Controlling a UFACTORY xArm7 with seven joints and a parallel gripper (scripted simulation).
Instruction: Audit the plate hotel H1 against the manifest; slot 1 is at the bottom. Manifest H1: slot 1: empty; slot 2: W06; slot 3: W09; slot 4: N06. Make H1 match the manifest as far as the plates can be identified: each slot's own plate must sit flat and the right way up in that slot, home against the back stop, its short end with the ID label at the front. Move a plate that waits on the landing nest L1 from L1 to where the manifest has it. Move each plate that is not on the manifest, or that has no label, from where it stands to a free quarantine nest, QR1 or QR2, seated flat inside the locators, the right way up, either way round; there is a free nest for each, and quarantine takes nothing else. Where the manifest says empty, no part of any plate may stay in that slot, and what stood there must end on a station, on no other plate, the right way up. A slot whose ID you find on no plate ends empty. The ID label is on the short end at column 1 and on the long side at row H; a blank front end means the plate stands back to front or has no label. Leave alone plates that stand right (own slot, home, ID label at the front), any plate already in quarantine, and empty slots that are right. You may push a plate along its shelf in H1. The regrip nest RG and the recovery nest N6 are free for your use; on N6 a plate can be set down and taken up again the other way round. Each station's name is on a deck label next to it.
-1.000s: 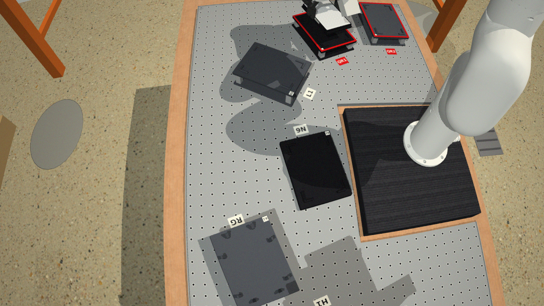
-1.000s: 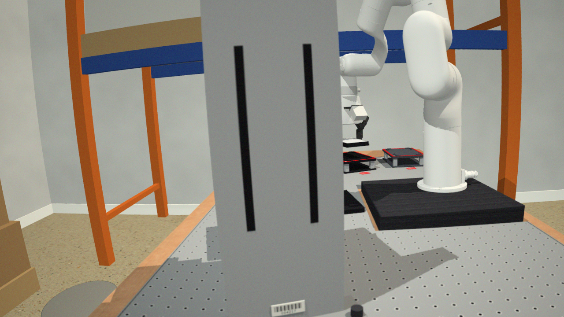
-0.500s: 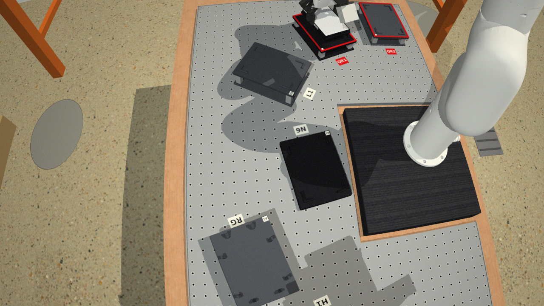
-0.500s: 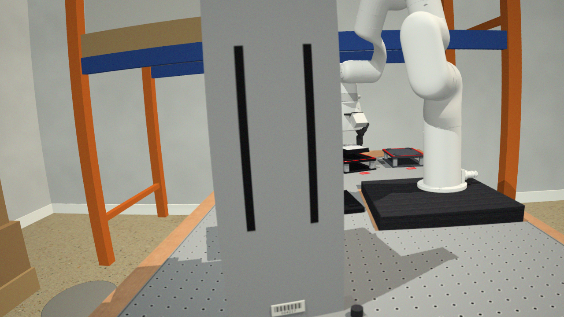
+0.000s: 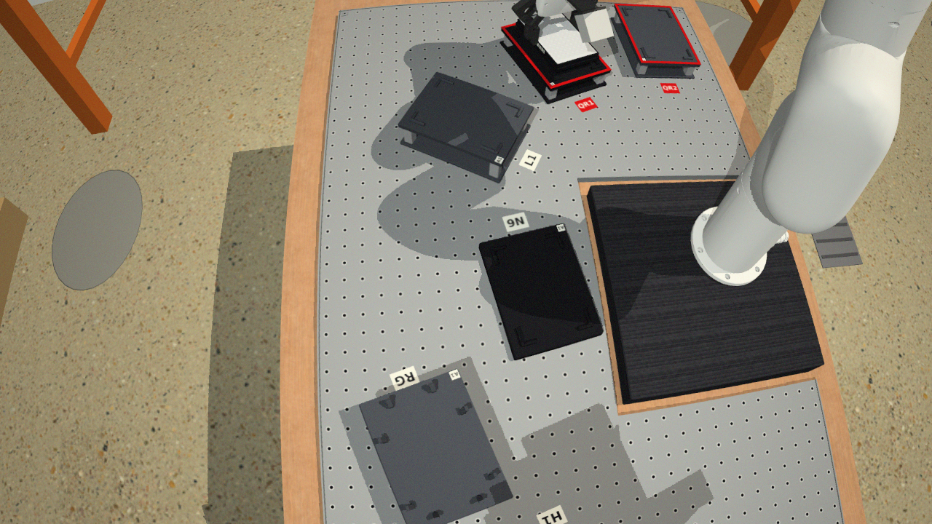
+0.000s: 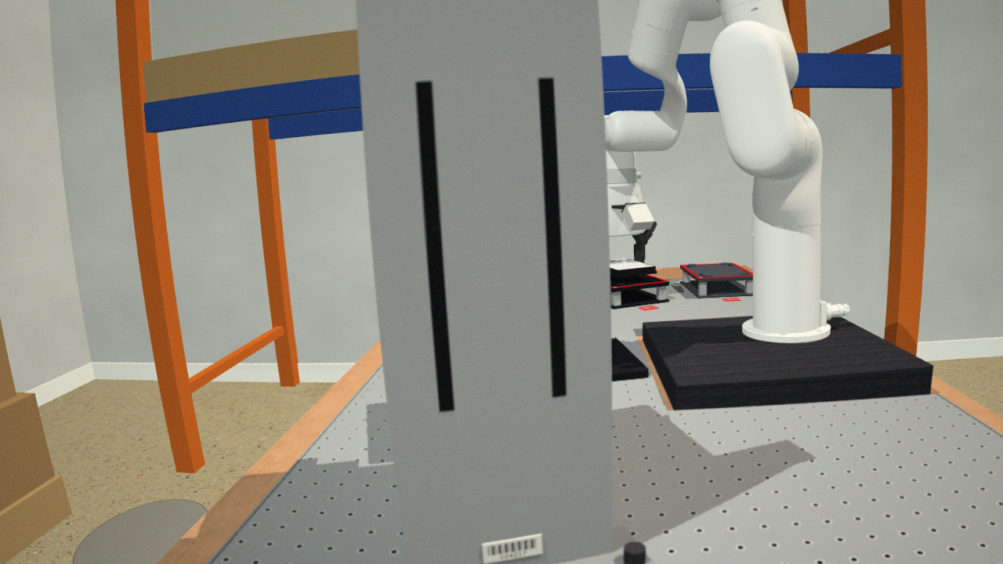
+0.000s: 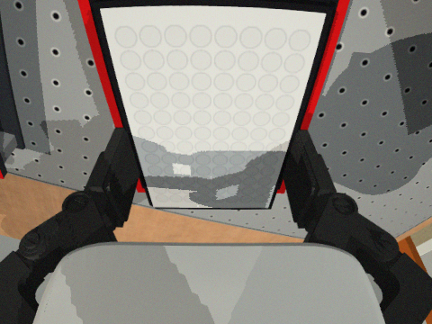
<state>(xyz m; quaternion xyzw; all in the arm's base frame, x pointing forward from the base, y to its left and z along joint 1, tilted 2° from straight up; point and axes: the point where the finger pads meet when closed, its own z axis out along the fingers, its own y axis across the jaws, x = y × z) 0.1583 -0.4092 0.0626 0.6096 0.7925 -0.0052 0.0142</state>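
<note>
Right now my hand is 1 cm to the right of the quarantine nest QR1 and 4 cm above it. Also, from my hand: white well plate: 1 cm to the left, 1 cm below; landing nest L1: 18 cm ahead, 14 cm to the left, 3 cm below; quarantine nest QR2: 21 cm behind, 2 cm to the right, 4 cm below.
</note>
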